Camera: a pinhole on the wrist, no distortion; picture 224 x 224 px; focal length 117.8 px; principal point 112.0 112.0 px. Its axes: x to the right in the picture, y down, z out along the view. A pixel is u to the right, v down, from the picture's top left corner.
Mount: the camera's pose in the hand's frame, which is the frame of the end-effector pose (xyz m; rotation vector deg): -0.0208 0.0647 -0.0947 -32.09 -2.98 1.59
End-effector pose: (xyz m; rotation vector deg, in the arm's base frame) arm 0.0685 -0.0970 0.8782 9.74 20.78 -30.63
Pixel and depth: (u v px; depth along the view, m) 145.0 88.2 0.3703
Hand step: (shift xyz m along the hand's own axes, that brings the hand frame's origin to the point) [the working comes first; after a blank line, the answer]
In the camera's frame: 0.1037 -0.0748 0.3703

0.0626 0.2019 0.2627
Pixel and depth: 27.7 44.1 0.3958
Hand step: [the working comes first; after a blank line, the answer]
In the camera's frame: -0.2832 -0.2281 0.3958

-0.3233 0.0699 0.3496
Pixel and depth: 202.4 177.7 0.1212
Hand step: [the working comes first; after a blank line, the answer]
In the camera's frame: 0.0930 0.0676 0.1212

0.0643 0.1900 -0.0242
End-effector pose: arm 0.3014 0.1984 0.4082 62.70 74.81 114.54
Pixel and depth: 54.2 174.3 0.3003
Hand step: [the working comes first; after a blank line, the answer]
In the camera's frame: -0.1473 0.1588 0.3003

-0.1869 0.3525 0.0688
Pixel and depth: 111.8 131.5 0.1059
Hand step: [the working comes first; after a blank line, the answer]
In the camera's frame: -0.0002 0.0175 0.1059

-0.0272 0.1357 -0.0144
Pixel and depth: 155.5 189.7 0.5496
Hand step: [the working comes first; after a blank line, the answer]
In the camera's frame: 0.2030 0.3625 0.5496

0.1462 0.6713 0.1860
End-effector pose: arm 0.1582 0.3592 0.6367 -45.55 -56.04 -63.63
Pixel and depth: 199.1 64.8 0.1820
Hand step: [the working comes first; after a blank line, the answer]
In the camera's frame: 0.1346 -0.0729 0.1820

0.1041 0.1049 0.1036
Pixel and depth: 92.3 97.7 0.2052
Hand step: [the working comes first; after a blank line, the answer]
In the camera's frame: -0.0343 -0.0249 0.2052

-0.0664 0.1510 0.0907
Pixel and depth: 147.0 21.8 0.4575
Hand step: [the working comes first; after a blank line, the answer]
In the camera's frame: 0.1359 -0.3503 0.4575

0.0931 0.0161 0.4842
